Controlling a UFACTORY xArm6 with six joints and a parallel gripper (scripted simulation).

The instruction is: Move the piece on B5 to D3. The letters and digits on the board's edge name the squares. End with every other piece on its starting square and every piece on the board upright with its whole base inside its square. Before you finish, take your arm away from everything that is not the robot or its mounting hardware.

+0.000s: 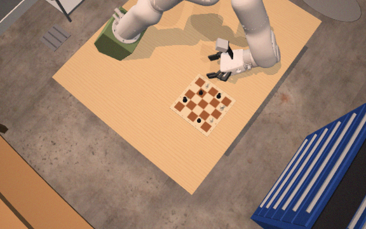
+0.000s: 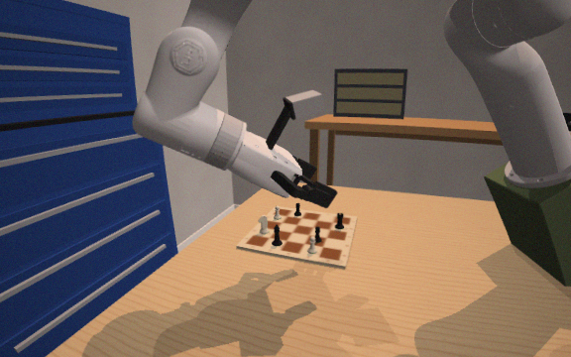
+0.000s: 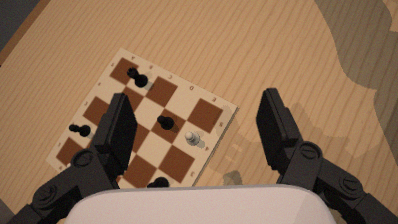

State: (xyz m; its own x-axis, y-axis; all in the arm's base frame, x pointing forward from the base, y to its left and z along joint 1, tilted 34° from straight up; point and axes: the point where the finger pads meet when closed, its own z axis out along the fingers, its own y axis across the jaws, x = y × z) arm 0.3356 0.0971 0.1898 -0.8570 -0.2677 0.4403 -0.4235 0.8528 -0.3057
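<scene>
Now: hand 150 mm to the left of the black pawn, 130 mm above it and 10 mm past it. Round my hand: chessboard: 150 mm below, 100 mm to the right, 60 mm ahead.
</scene>
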